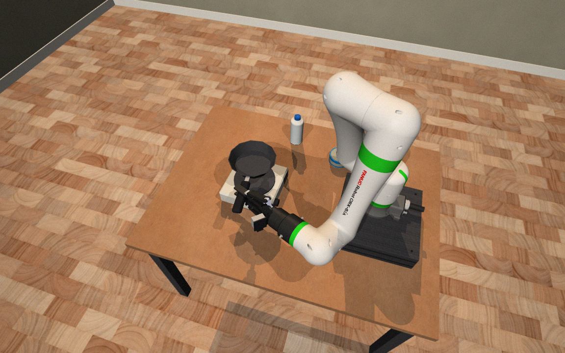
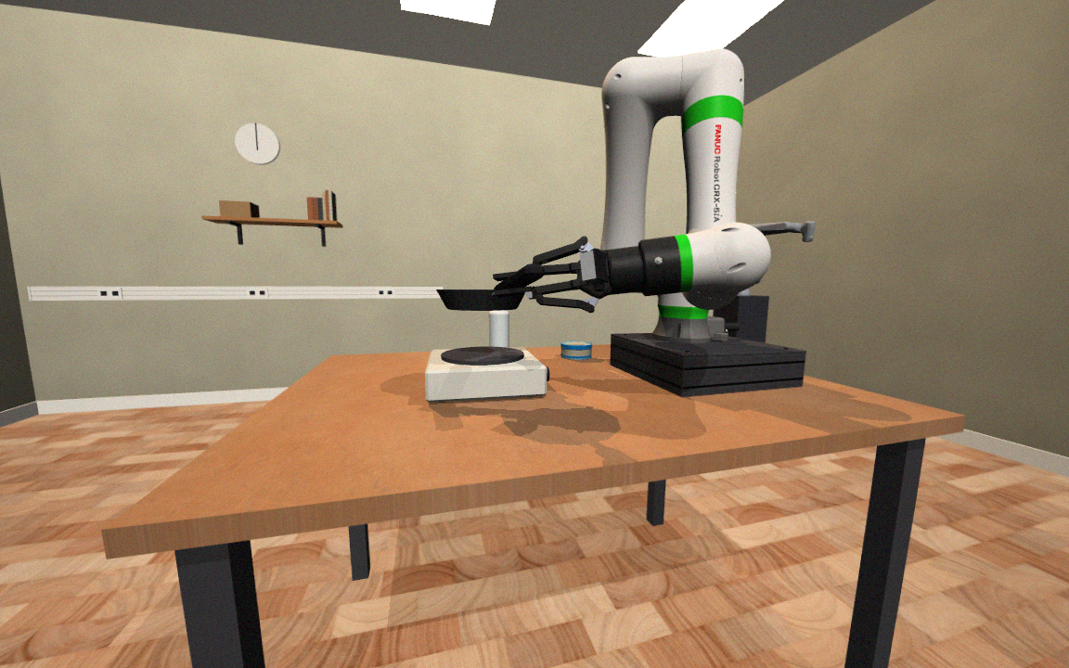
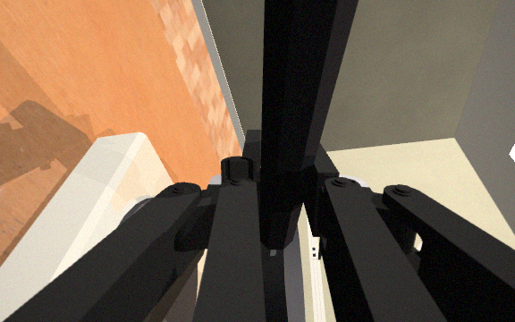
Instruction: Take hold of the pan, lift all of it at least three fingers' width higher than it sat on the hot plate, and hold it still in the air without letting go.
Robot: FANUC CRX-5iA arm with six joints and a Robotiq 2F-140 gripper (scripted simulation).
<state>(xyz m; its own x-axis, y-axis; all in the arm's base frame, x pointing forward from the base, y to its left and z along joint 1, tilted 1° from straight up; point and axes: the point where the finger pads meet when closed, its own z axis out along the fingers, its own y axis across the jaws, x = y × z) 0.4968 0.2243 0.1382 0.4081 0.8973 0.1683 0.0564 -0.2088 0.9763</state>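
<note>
Now: the black pan 130 mm to the right of my hand, 30 mm below it and 30 mm ahead of it. From my hand the other things lie so: white hot plate 200 mm below, 180 mm to the right, 20 mm ahead; white roll 480 mm to the right, 290 mm behind, 210 mm below.
</note>
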